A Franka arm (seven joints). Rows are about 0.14 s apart.
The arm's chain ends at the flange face. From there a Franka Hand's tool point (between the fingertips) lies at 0.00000 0.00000 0.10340 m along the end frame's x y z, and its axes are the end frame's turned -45 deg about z.
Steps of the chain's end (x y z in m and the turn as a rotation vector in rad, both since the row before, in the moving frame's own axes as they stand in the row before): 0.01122, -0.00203, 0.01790, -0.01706, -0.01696, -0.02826; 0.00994, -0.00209, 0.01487, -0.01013, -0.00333, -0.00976; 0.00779, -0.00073, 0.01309, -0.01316, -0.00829, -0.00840; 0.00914, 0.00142, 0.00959, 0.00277, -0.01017, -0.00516; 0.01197, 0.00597, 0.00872, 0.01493, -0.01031, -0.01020; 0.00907, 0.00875, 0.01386, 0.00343, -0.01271, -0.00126
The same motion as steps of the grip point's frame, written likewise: 0.00688, 0.00654, 0.01787, -0.00007, -0.02406, -0.02826; 0.00752, 0.00605, 0.01486, -0.00481, -0.00952, -0.00976; 0.00446, 0.00535, 0.01308, -0.00344, -0.01517, -0.00840; 0.00492, 0.00652, 0.00958, 0.00915, -0.00523, -0.00516; 0.00457, 0.01084, 0.00870, 0.01785, 0.00327, -0.01020; -0.00045, 0.01142, 0.01385, 0.01141, -0.00656, -0.00126
